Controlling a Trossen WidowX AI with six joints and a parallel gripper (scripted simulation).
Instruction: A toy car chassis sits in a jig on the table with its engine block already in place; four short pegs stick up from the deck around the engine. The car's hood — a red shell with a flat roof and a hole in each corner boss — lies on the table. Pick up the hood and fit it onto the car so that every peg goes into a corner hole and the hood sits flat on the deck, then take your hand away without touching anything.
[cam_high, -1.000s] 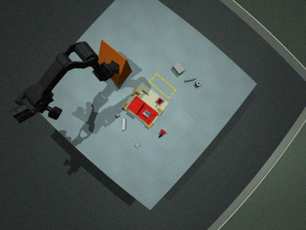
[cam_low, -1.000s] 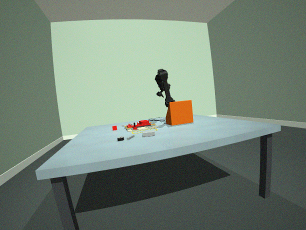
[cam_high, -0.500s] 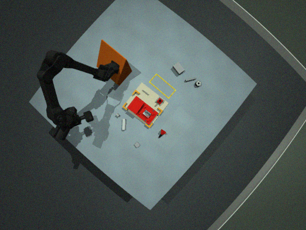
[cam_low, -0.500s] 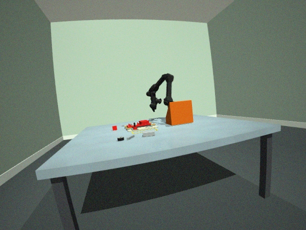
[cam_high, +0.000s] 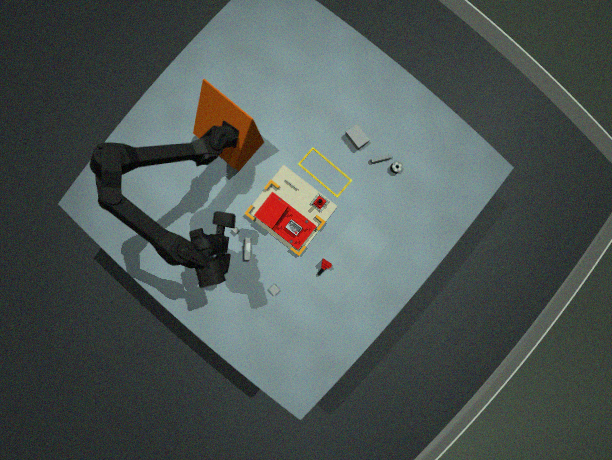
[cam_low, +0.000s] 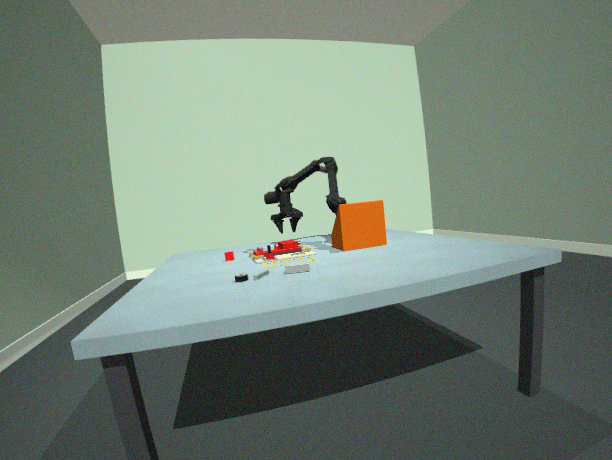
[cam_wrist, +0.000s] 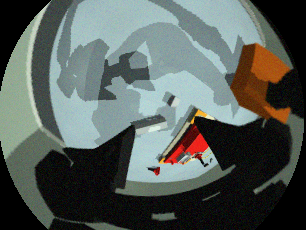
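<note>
Now: gripper tip 160 mm to the right of the hood, 50 mm short of it and 30 mm above it. Also, from my gripper tip: wheel 560 mm to the left, 320 mm ahead, 60 mm below; grey rod 550 mm to the left, 250 mm ahead, 70 mm below; grey engine block 160 mm to the left, 140 mm ahead, 50 mm below.
</note>
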